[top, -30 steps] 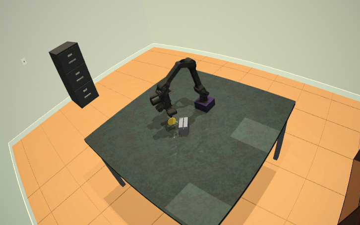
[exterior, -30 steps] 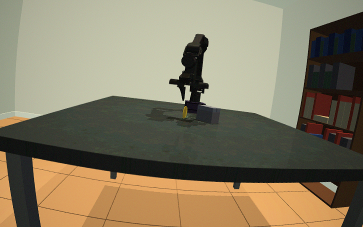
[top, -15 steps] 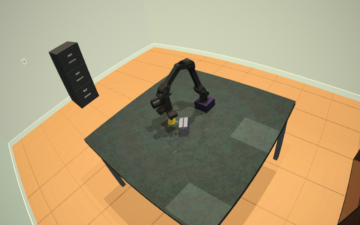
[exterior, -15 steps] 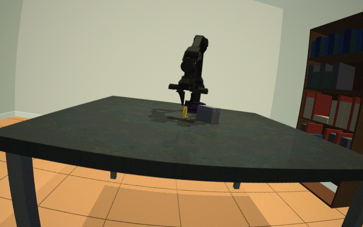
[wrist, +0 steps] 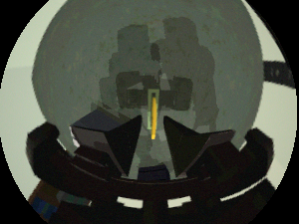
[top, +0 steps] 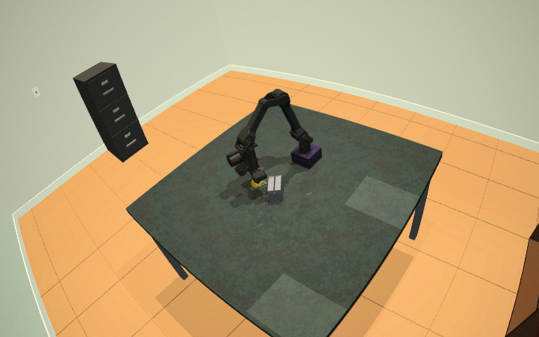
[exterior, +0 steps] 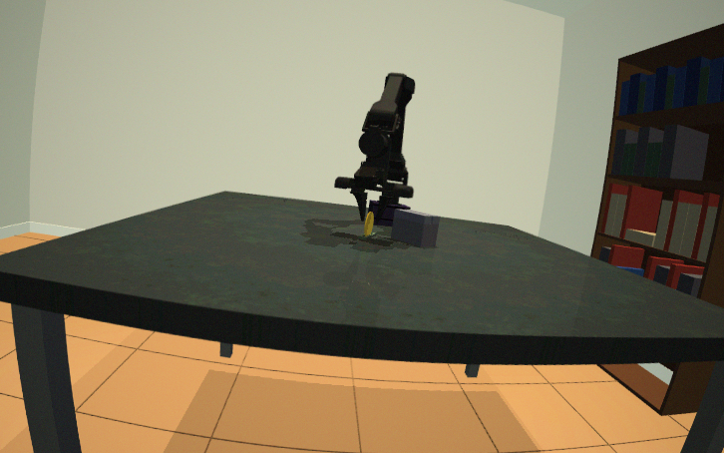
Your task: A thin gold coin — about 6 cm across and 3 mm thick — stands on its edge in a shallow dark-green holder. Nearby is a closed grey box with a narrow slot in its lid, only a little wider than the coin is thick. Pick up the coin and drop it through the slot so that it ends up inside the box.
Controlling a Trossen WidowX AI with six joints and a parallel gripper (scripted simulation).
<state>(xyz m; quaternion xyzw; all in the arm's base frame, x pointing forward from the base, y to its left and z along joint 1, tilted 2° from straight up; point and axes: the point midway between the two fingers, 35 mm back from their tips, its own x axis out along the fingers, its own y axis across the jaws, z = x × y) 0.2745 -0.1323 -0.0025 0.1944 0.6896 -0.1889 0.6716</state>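
The gold coin lies 10 mm below my gripper tip.
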